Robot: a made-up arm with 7 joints.
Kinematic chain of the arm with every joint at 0, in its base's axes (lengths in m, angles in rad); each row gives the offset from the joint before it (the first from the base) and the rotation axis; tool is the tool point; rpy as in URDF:
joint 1: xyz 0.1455 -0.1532 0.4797 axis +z
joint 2: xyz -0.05 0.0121 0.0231 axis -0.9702 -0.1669 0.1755
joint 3: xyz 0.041 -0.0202 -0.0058 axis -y
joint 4: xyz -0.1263 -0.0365 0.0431 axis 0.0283 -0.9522 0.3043
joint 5: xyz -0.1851 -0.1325 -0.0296 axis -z
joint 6: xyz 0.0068 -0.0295 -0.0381 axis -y
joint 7: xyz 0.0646 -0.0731 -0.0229 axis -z
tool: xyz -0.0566 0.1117 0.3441 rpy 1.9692 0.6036 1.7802
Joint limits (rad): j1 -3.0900..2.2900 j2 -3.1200..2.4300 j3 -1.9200..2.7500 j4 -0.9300..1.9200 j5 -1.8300..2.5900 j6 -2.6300..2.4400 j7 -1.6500..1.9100
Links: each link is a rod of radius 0.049 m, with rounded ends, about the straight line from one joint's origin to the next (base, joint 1, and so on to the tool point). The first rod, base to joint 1, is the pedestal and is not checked.
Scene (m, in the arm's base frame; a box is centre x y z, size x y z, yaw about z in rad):
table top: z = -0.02
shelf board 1: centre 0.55 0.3 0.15 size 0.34 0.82 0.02 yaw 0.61
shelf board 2: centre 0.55 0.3 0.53 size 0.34 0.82 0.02 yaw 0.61
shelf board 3: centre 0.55 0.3 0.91 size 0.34 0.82 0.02 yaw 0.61
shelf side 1: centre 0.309 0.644 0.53 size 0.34 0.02 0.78 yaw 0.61
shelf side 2: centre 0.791 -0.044 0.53 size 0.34 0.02 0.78 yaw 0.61
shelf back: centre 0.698 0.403 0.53 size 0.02 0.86 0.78 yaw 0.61
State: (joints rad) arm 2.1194 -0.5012 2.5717 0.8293 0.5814 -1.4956 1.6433
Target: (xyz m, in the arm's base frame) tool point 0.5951 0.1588 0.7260
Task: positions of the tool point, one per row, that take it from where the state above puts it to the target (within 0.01 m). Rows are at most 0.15 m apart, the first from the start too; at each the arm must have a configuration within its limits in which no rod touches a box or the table.
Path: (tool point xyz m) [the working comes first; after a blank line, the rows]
Joints at the target: 1.8966 0.0488 2.7500 0.6380 1.3797 -1.5023 1.9100
Straight joint move there: touches shelf board 2.

1: 0.4540 -0.0697 0.5415
2: 0.4364 -0.0153 0.6290
3: 0.3897 0.0152 0.7260
4: 0.4564 0.0539 0.7238
5: 0.5136 0.0918 0.7206
6: 0.5600 0.1273 0.7202
7: 0.5951 0.1588 0.7260

